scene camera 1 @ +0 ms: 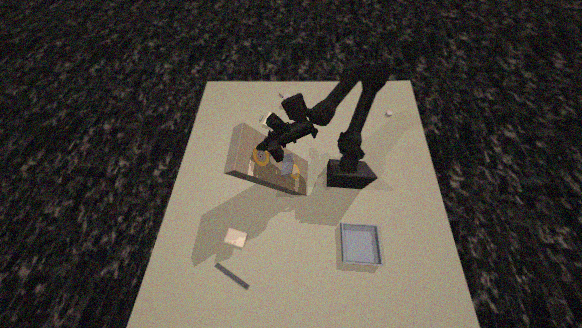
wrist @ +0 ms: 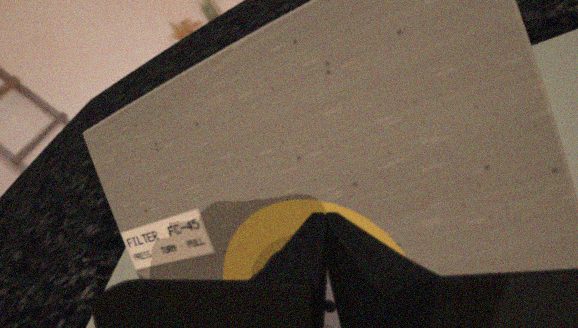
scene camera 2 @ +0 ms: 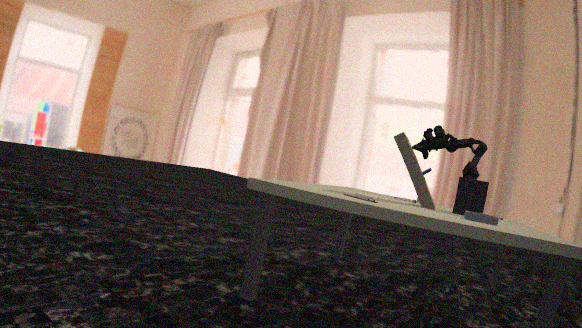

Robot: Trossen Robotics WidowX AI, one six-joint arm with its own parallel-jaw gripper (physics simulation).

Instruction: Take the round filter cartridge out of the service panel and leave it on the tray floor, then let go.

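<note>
The brown service panel (scene camera 1: 241,146) (scene camera 2: 414,172) (wrist: 320,114) stands tilted on the table. A yellow ring (scene camera 1: 265,160) (wrist: 255,244) on its face surrounds the round grey filter cartridge (scene camera 1: 260,158). In the wrist view my fingers hide nearly all of the cartridge. My gripper (scene camera 1: 258,147) (scene camera 2: 414,147) (wrist: 324,224) is shut with nothing between the fingers. Its tips point at the upper edge of the ring, close to the panel face. The grey-blue tray (scene camera 1: 342,242) stands empty at the front right of the table, far from the gripper.
A label (wrist: 167,237) reading FILTER FC-45 sits left of the ring. A second yellow ring (scene camera 1: 295,172) and a grey-blue flap (scene camera 1: 287,164) are on the panel's right part. The arm's base (scene camera 1: 351,176) stands right of the panel. A beige card (scene camera 1: 236,237) and a dark bar (scene camera 1: 232,276) lie front left.
</note>
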